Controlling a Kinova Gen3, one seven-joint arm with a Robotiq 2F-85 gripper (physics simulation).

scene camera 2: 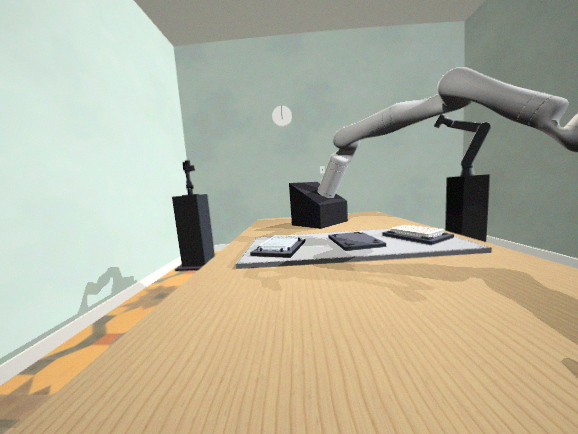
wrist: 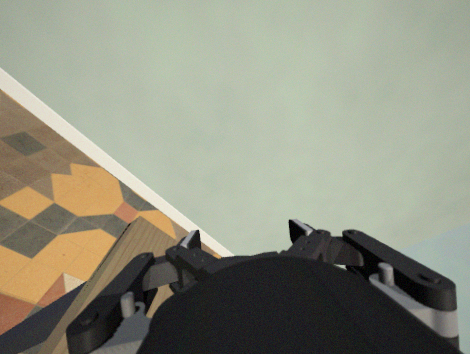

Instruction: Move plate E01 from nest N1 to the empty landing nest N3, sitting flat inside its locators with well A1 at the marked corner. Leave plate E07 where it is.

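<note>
In the scene view a pale bluish plate (scene camera 2: 280, 243) sits in the left dark nest (scene camera 2: 266, 253). A cream plate (scene camera 2: 417, 230) sits in the right dark nest (scene camera 2: 434, 239). The dark nest between them (scene camera 2: 357, 240) holds no plate. No labels are readable, so I cannot tell which plate is E01 or which is E07, and well A1 and the corner marks are too small to make out. My gripper (wrist: 245, 234) is open and empty in the wrist view, facing the wall away from the plates. It is outside the scene view, past the right edge.
The nests stand on a grey board (scene camera 2: 310, 257) on the wooden table (scene camera 2: 300, 340). The arm's black base block (scene camera 2: 306, 210) is behind the board. Two dark pedestals (scene camera 2: 194, 232) (scene camera 2: 466, 205) with small arms stand beyond the table. A table corner (wrist: 142, 240) shows in the wrist view.
</note>
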